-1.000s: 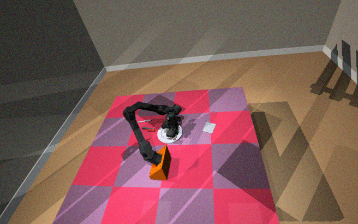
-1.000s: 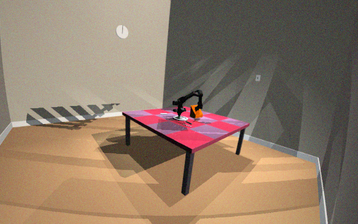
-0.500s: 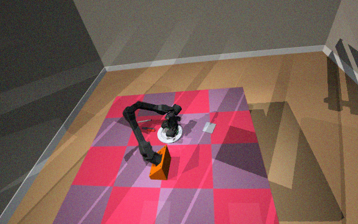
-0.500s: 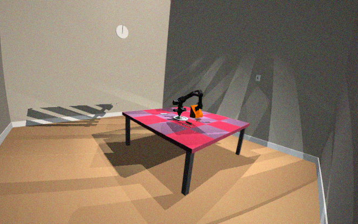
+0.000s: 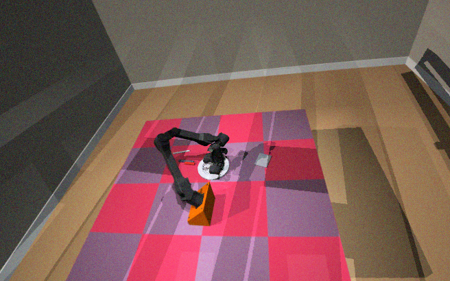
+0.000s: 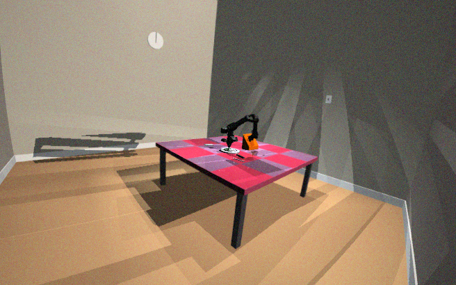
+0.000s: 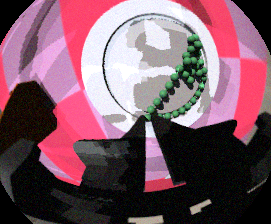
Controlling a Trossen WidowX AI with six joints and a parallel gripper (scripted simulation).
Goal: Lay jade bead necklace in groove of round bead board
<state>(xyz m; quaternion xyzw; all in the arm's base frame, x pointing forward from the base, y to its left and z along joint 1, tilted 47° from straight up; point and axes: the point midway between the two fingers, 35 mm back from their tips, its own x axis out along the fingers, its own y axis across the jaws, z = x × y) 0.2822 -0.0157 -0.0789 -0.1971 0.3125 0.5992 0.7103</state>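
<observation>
Right now the round white bead board is 40 mm ahead of my gripper tip, 50 mm to the left of it and 10 mm below it. From my gripper tip the other things lie so: red-handled tool (80 mm ahead, 230 mm to the left, 10 mm below); then flat grey pad (70 mm ahead, 260 mm to the right, 20 mm below); then thin white rod (190 mm ahead, 300 mm to the left, 20 mm below).
</observation>
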